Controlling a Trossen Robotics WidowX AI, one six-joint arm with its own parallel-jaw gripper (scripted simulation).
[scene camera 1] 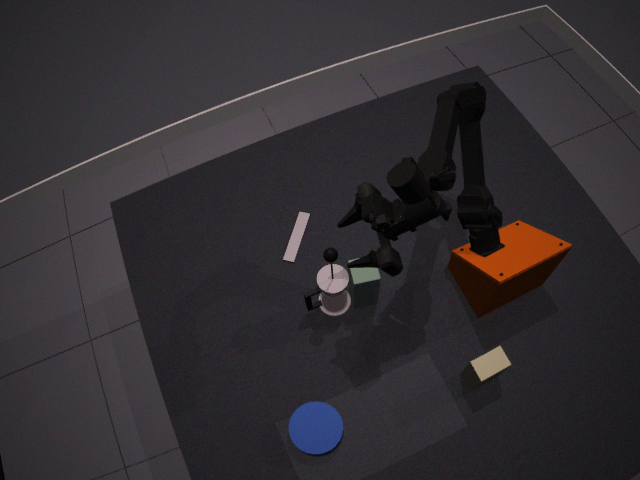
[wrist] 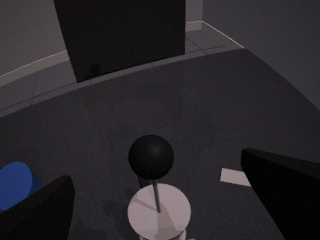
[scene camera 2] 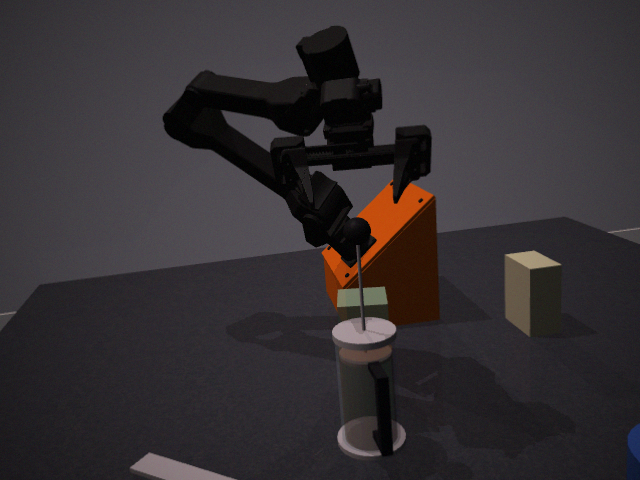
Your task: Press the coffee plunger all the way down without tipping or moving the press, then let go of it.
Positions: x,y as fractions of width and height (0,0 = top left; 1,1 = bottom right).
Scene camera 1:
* my gripper: 0.54,0.51
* coffee press: 0.52,0.63
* blue disc: 0.49,0.89
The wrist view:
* my gripper: 0.50,0.72
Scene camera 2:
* my gripper: 0.55,0.43
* coffee press: 0.58,0.89
